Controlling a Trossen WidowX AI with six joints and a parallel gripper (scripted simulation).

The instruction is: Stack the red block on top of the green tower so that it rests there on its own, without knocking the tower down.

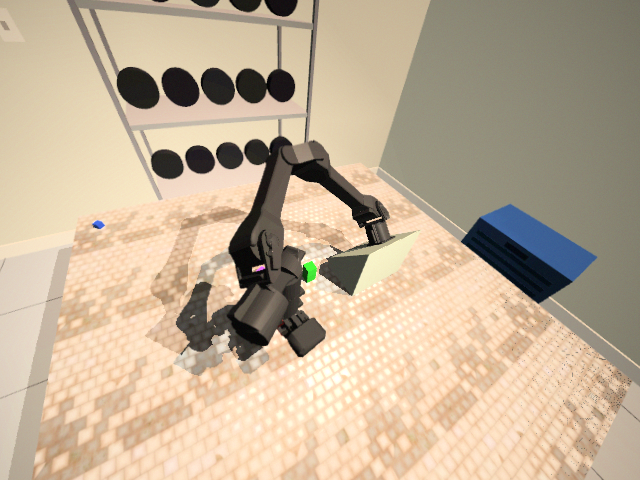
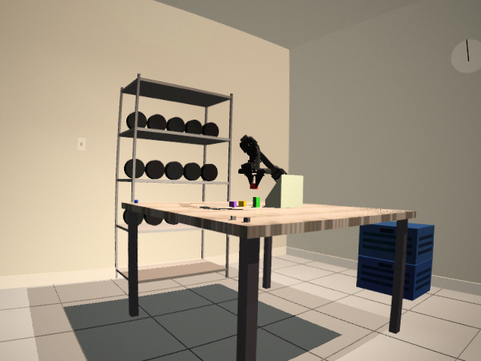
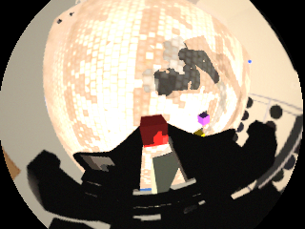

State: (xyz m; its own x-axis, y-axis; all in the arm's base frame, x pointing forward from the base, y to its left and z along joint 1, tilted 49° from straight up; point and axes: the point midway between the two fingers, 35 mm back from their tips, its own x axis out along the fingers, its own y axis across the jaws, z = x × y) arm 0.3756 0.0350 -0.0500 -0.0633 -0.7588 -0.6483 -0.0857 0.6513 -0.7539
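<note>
The yellow block lies 220 mm to the right of my gripper tip, 130 mm behind it and 100 mm below it. The rest, counted from my gripper tip: small blue block: 700 mm to the right, 340 mm ahead, 110 mm below; red block: 10 mm above; purple block: 210 mm to the right, 100 mm below, 50 mm behind.
</note>
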